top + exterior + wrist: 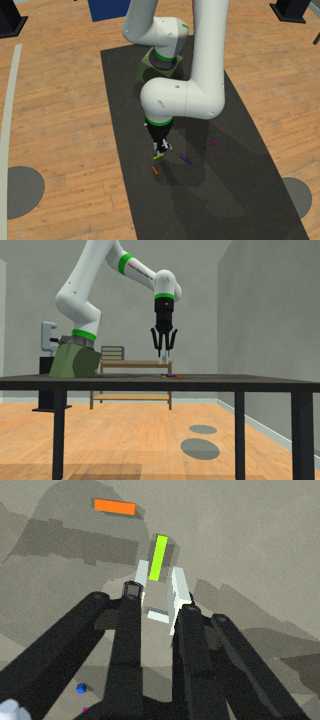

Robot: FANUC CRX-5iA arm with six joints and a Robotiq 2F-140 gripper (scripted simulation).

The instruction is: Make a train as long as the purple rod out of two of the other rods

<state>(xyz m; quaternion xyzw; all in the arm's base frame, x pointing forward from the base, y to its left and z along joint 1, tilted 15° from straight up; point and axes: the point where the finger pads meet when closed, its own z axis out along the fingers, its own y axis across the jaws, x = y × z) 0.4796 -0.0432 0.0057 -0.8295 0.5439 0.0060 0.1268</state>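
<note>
Right now my hand is 100 mm above the lime rod. Round my hand: orange rod: 100 mm below, 70 mm ahead, 20 mm to the right; grey rod: 100 mm below, 60 mm to the left, 40 mm behind; purple rod: 120 mm to the left, 100 mm below, 20 mm ahead.
</note>
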